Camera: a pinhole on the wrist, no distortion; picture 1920 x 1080 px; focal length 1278.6 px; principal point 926.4 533.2 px. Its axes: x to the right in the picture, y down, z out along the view. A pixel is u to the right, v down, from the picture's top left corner.
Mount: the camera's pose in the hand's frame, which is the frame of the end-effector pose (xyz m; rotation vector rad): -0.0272 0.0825 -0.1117 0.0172 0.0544 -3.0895
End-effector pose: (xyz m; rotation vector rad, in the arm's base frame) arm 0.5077 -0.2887 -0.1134 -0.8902 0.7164 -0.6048
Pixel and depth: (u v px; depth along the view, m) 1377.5 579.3 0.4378
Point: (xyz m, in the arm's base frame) 0.6486 0.0206 0.0452
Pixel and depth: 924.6 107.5 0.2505
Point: 0.6225 -0.1191 -0.1754
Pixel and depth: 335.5 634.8 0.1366
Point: 0.5608 -0.2674 -0.1725
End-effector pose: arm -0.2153 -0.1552 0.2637 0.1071 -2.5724 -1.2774
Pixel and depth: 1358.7 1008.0 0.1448
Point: -0.1505 -0.1050 0.2476
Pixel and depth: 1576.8 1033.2 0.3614
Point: -0.0855 0.0204 0.0178
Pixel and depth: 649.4 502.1 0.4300
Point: -0.3556 0.1304 0.1572
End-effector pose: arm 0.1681 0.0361 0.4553 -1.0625 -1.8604 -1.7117
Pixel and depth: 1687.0 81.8 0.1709
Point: 0.3630 0.0540 0.4348
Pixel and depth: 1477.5 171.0 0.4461
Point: 0.5182 0.2931 0.3507
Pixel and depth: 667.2 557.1 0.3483
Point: 0.2406 0.2726 0.4882
